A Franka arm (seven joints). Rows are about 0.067 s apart.
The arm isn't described. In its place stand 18 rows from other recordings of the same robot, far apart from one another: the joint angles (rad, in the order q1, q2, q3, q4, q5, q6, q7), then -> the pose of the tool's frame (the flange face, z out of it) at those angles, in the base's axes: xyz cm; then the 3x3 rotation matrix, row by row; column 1 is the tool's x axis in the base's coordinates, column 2 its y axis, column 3 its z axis.
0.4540 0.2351 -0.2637 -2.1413 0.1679 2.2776 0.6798 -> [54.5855, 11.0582, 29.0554], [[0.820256, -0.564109, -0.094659], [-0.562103, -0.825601, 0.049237], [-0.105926, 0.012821, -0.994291]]
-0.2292 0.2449 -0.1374 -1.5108 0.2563 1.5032 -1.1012 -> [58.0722, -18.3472, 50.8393], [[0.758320, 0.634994, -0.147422], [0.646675, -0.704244, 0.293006], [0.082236, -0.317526, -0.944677]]
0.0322 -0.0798 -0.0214 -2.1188 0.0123 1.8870 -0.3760 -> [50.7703, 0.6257, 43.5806], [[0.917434, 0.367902, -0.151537], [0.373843, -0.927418, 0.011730], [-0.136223, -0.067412, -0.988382]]
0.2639 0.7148 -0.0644 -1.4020 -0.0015 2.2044 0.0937 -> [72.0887, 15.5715, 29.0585], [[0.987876, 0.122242, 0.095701], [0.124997, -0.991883, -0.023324], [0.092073, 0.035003, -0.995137]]
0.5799 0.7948 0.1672 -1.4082 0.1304 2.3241 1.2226 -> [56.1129, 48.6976, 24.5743], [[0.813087, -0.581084, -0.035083], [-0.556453, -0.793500, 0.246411], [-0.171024, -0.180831, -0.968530]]
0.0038 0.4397 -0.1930 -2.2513 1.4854 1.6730 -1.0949 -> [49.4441, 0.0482, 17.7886], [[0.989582, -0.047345, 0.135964], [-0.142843, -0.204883, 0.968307], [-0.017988, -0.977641, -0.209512]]
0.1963 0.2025 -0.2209 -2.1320 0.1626 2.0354 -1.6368 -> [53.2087, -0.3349, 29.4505], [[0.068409, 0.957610, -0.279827], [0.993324, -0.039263, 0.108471], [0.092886, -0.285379, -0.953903]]
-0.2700 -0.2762 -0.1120 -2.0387 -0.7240 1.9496 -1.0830 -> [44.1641, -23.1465, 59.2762], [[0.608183, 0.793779, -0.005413], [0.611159, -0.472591, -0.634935], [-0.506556, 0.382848, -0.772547]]
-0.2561 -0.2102 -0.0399 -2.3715 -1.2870 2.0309 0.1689 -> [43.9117, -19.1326, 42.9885], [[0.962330, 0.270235, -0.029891], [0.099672, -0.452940, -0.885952], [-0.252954, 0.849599, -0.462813]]
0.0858 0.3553 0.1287 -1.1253 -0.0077 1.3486 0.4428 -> [62.3874, 11.7505, 60.1074], [[0.963726, -0.230967, -0.133743], [-0.231797, -0.972717, 0.009546], [-0.132299, 0.021802, -0.990970]]
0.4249 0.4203 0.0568 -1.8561 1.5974 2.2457 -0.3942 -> [56.7568, 32.5753, 31.5339], [[0.967314, -0.242983, 0.072548], [-0.155916, -0.344274, 0.925832], [-0.199985, -0.906882, -0.370906]]
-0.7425 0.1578 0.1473 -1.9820 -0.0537 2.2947 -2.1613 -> [49.6651, -34.0986, 40.3565], [[-0.017758, 0.992658, 0.119642], [0.994285, 0.030131, -0.102417], [-0.105270, 0.117140, -0.987520]]
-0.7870 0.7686 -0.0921 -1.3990 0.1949 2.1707 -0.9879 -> [48.2868, -54.9983, 25.0371], [[0.996272, 0.027279, 0.081840], [0.022993, -0.998337, 0.052867], [0.083146, -0.050788, -0.995242]]
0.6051 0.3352 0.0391 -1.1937 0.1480 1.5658 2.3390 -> [51.6224, 40.1466, 60.0615], [[-0.127332, -0.989626, -0.066537], [-0.981797, 0.116224, 0.150224], [-0.140932, 0.084454, -0.986410]]
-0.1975 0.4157 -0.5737 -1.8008 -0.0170 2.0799 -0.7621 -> [47.1803, -42.1311, 34.3892], [[0.976287, 0.043620, -0.212038], [0.017667, -0.992276, -0.122784], [-0.215757, 0.116127, -0.969517]]
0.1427 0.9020 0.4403 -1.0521 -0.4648 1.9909 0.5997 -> [72.2488, 29.8155, 32.8411], [[0.989705, -0.021004, 0.141571], [-0.017356, -0.999486, -0.026952], [0.142064, 0.024218, -0.989561]]
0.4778 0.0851 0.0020 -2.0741 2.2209 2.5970 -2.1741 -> [52.3281, 25.4473, 41.0246], [[0.302297, 0.744569, 0.595175], [0.030729, -0.631676, 0.774623], [0.952718, -0.215877, -0.213834]]
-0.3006 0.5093 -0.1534 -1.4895 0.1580 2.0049 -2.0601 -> [63.8958, -28.2323, 38.1229], [[0.009447, 0.999022, 0.043192], [0.998383, -0.011845, 0.055606], [0.056063, 0.042596, -0.997518]]
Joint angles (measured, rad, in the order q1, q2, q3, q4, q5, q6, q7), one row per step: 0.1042, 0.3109, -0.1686, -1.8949, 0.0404, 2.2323, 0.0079; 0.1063, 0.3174, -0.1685, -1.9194, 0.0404, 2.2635, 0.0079; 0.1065, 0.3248, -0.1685, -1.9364, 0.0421, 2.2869, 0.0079; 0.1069, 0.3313, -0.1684, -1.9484, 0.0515, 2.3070, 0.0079; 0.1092, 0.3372, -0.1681, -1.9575, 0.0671, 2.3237, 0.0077; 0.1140, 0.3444, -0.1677, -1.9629, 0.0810, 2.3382, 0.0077; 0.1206, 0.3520, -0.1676, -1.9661, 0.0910, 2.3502, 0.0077; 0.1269, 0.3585, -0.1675, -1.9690, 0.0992, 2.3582, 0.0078; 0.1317, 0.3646, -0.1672, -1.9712, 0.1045, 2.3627, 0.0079; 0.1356, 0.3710, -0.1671, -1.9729, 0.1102, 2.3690, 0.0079; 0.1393, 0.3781, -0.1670, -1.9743, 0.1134, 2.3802, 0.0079; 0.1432, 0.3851, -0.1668, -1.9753, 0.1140, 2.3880, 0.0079; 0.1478, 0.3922, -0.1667, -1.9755, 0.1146, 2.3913, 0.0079; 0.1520, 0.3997, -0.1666, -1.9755, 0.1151, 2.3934, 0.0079; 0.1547, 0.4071, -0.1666, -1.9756, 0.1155, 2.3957, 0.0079
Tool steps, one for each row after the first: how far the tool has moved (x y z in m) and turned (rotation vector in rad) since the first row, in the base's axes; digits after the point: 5 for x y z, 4 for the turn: -0.00327, 0.00096, -0.01210, -0.0018, -0.0002, 0.0015; -0.00563, 0.00083, -0.02201, -0.0022, 0.0007, 0.0003; -0.00705, 0.00109, -0.02940, 0.0033, -0.0016, -0.0055; -0.00800, 0.00274, -0.03544, 0.0135, -0.0045, -0.0133; -0.00812, 0.00594, -0.04084, 0.0221, -0.0073, -0.0176; -0.00790, 0.01002, -0.04573, 0.0276, -0.0091, -0.0179; -0.00804, 0.01390, -0.05020, 0.0321, -0.0082, -0.0174; -0.00840, 0.01698, -0.05444, 0.0349, -0.0047, -0.0164; -0.00849, 0.01936, -0.05847, 0.0376, -0.0033, -0.0166; -0.00806, 0.02152, -0.06236, 0.0379, -0.0061, -0.0152; -0.00789, 0.02388, -0.06632, 0.0367, -0.0059, -0.0118; -0.00797, 0.02668, -0.07042, 0.0358, -0.0019, -0.0077; -0.00818, 0.02923, -0.07479, 0.0349, 0.0034, -0.0038; -0.00843, 0.03080, -0.07912, 0.0339, 0.0086, -0.0016
